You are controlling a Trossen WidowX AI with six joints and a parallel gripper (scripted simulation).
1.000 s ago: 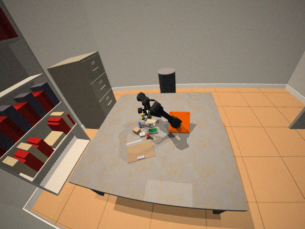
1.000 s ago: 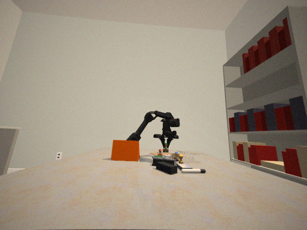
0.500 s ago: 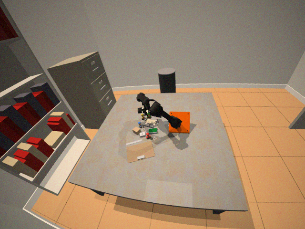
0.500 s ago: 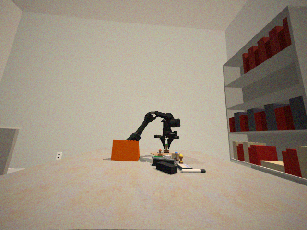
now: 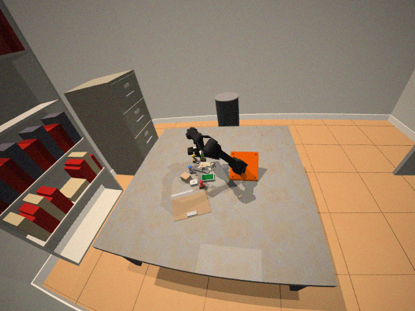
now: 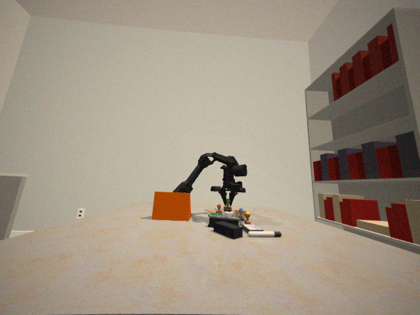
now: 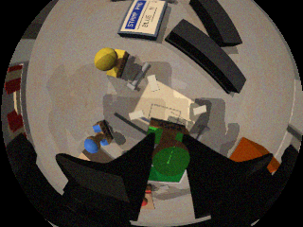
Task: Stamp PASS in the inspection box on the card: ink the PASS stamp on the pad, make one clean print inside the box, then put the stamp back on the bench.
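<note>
Now: the cream card 80 mm below my gripper tip and 10 mm behind it. The rest, counted from my gripper tip: blue-knob stamp 80 mm to the left, 80 mm ahead, 60 mm below; then green-knobbed stamp 10 mm below; then yellow-knobbed stamp 100 mm ahead, 60 mm below, 40 mm to the right.
</note>
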